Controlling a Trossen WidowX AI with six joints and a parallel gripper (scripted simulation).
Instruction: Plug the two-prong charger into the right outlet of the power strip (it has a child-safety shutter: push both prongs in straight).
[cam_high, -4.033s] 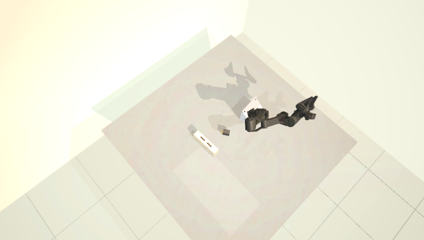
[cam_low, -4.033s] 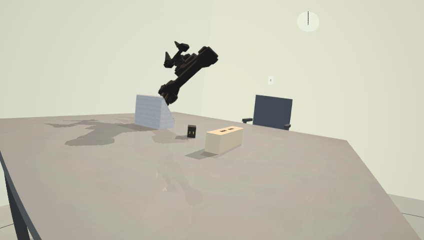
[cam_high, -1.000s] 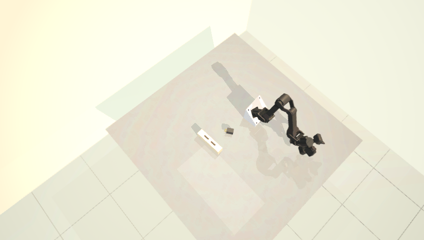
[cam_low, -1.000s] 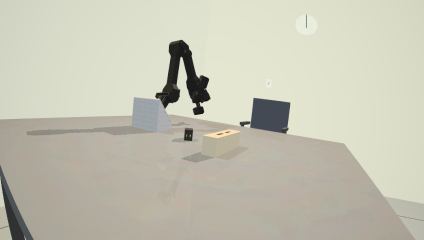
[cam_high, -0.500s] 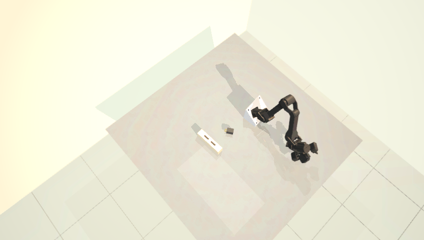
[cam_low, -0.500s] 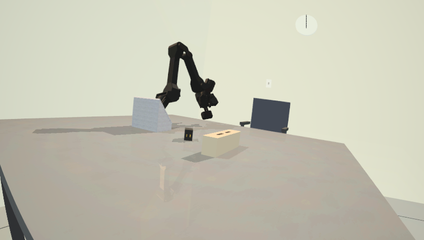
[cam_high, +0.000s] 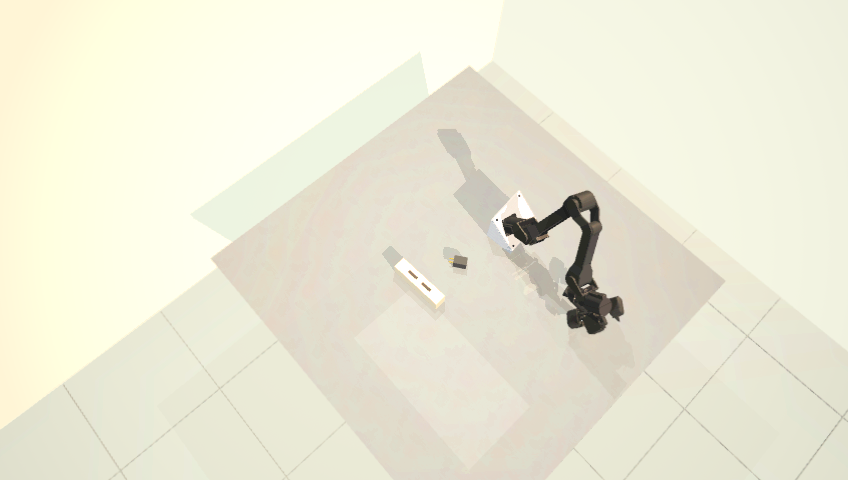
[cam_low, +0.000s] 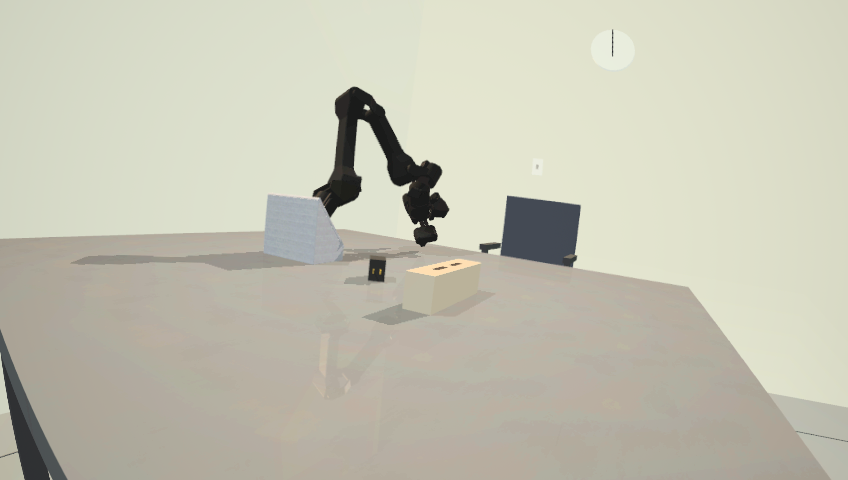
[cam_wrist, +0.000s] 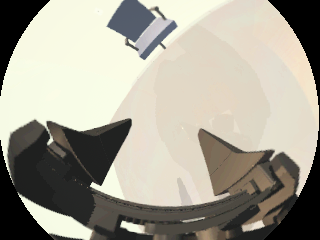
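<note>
My gripper tip is 480 mm to the left of the dark two-prong charger, 270 mm short of it and 20 mm above it.
</note>
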